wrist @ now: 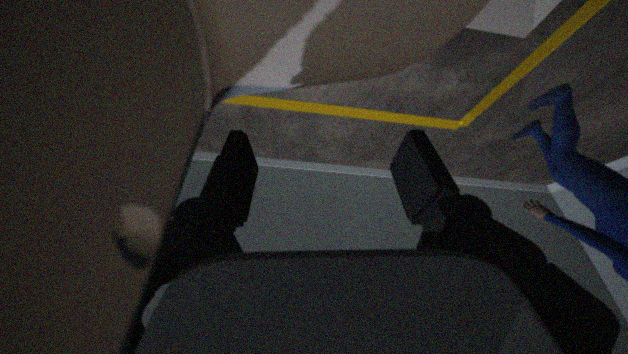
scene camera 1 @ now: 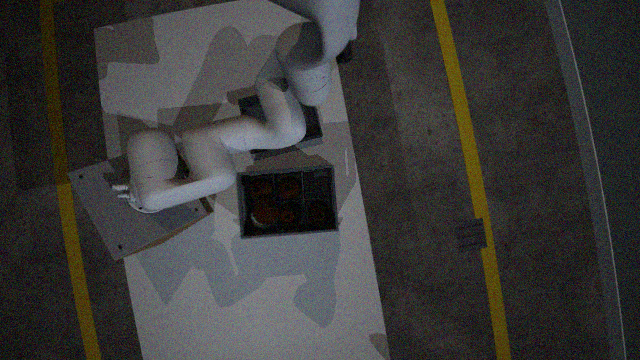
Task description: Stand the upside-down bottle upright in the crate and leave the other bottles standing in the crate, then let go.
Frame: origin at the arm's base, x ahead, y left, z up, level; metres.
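Seen in the pictures: gripper, fingertip midpoint: [wrist: 325, 149].
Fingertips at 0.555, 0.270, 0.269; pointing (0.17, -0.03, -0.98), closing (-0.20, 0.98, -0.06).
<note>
A point is followed by its place in that frame, as x, y, z.
The dark crate [scene camera 1: 290, 234] @(0.413, -0.145, 0.039) stands on the table in scene camera 1, divided into compartments. Dim reddish-brown bottles stand in it, among them one at the back left [scene camera 1: 260, 188] @(0.336, -0.012, 0.026), one at the back middle [scene camera 1: 288, 188] @(0.415, -0.017, 0.026) and one at the front right [scene camera 1: 316, 214] @(0.489, -0.097, 0.026). A wider round shape [scene camera 1: 264, 212] @(0.341, -0.081, 0.018) with a pale arc, at the front left, looks like the upside-down bottle's base; the dark picture leaves this uncertain. The back right compartment looks empty. My gripper [wrist: 325, 149] @(0.555, 0.270, 0.269) is open with nothing between its fingers, away from the crate; the arm mostly hides it in scene camera 1.
A second dark tray [scene camera 1: 313, 142] @(0.499, 0.149, -0.126) lies behind the crate, partly under the arm. The arm's grey base plate [scene camera 1: 112, 220] @(-0.068, -0.071, 0.071) is at the left edge of the table [scene camera 1: 250, 325] @(0.234, -0.481, -0.136). In the wrist view, an arm link fills the left side and a person in blue [wrist: 580, 167] shows at right.
</note>
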